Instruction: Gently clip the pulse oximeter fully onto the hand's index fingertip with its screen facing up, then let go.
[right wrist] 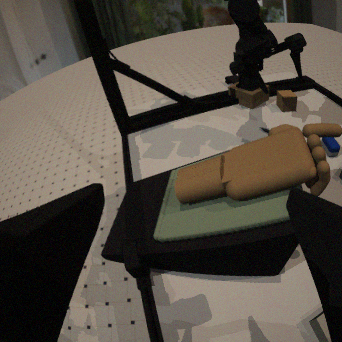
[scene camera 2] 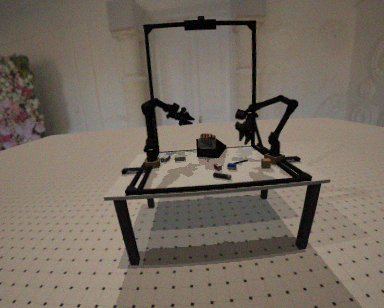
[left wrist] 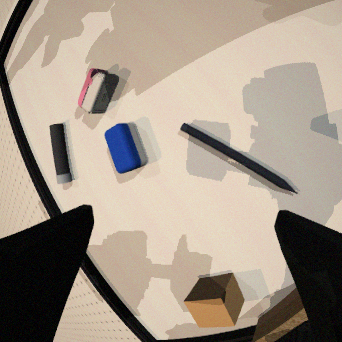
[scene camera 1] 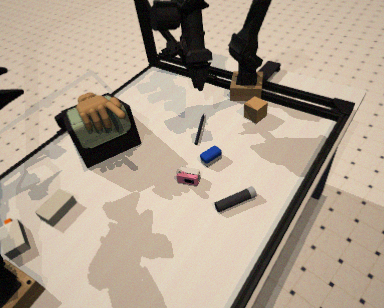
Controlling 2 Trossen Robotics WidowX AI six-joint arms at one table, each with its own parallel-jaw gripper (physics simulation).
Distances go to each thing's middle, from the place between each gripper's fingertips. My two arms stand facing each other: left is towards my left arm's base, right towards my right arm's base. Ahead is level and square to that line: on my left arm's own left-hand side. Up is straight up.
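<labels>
Counted from my left hand, the blue block (left wrist: 123, 143) is 9 cm to the right, 11 cm ahead and 12 cm below; the brown cube (left wrist: 214, 301) is 13 cm to the left, 10 cm ahead and 11 cm below; the pink and grey pulse oximeter (left wrist: 98, 86) is 18 cm to the right, 10 cm ahead and 12 cm below. My left hand is 13 cm above the black pen (left wrist: 247, 162) and 1 cm to the left of it.
Counted from my right hand, the grey block (scene camera 1: 54, 209) is 16 cm ahead, 11 cm to the right and 25 cm below; the black pen is 27 cm ahead, 33 cm to the left and 26 cm below; the pink and grey pulse oximeter is 37 cm ahead, 16 cm to the left and 25 cm below. My right hand is 14 cm to the right of the green pad on black block (scene camera 1: 94, 146) and 22 cm above it.
</labels>
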